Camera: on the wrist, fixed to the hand. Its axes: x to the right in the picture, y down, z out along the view.
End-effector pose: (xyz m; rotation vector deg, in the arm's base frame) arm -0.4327 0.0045 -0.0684 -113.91 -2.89 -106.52
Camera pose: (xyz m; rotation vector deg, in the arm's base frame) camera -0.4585 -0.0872 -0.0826 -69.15 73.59 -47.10
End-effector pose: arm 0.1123 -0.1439 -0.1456 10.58 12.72 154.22
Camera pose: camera 0.0650 -0.2191 -0.1827 -7.85 7.74 -115.82
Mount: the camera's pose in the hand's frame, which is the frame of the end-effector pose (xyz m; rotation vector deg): 0.0067 0.0797 -0.0536 -9.56 3.91 89.45
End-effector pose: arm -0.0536 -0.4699 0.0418 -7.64 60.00 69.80
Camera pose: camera -0.1498 -0.4653 0.0415 37.27 60.33 154.48
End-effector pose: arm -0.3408 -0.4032 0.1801 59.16 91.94 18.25
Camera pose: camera -0.3530 -0.3353 0.2473 112.12 27.31 84.33
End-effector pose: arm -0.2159 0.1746 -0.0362 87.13 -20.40 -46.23
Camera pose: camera -0.1559 0.1989 0.0351 40.53 -66.54 25.90
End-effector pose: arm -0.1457 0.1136 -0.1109 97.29 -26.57 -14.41
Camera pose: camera -0.1302 0.1485 -0.0225 45.17 -85.10 49.83
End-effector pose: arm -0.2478 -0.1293 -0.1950 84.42 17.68 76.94
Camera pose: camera -0.3254 -0.1285 -0.1380 83.44 -65.40 142.14
